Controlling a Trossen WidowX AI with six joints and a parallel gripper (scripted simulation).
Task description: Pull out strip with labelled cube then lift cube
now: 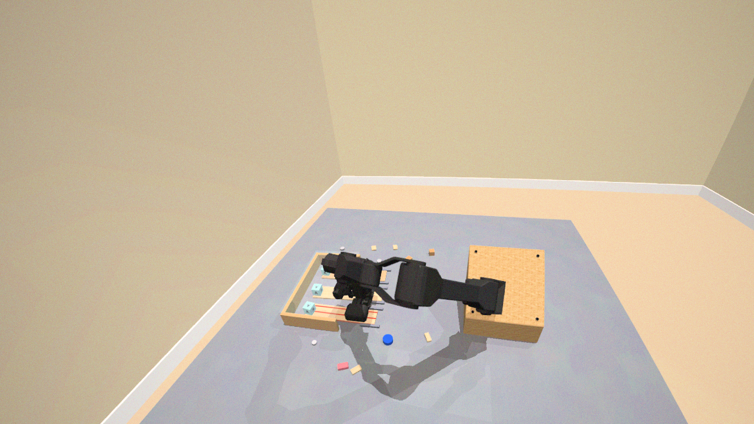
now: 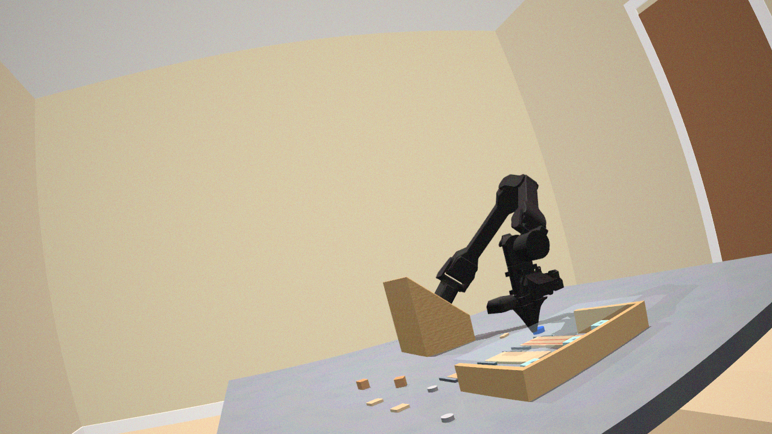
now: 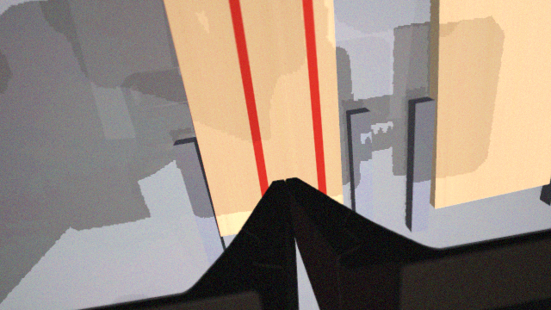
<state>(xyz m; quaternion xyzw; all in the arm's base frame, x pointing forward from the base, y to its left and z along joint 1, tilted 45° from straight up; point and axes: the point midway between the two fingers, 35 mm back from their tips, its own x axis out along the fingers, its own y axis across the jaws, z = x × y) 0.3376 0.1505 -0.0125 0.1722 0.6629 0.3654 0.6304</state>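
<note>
Right now the strip is 90 mm ahead of my gripper tip, 20 mm to the left of it and 20 mm below it. Round my gripper tip: blue disc: 100 mm behind, 60 mm to the left, 20 mm below.
</note>
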